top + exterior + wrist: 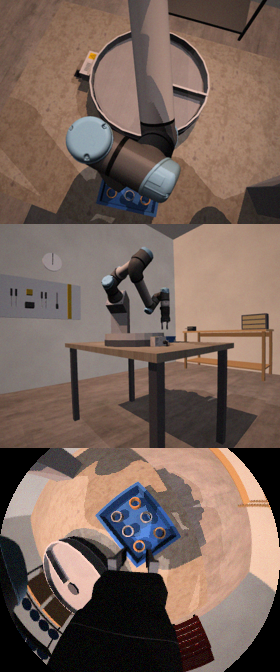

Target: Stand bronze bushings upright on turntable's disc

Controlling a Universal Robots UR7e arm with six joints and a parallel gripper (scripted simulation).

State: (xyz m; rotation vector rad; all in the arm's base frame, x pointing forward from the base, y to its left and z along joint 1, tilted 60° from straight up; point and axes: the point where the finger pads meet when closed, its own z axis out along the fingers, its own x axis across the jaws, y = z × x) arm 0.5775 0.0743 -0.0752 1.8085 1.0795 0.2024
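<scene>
The blue crate is 10 cm below my hand, 5 cm behind it and 4 cm to the left of it. Round my hand: turntable disc: 33 cm to the right, 8 cm below, 7 cm behind.
</scene>
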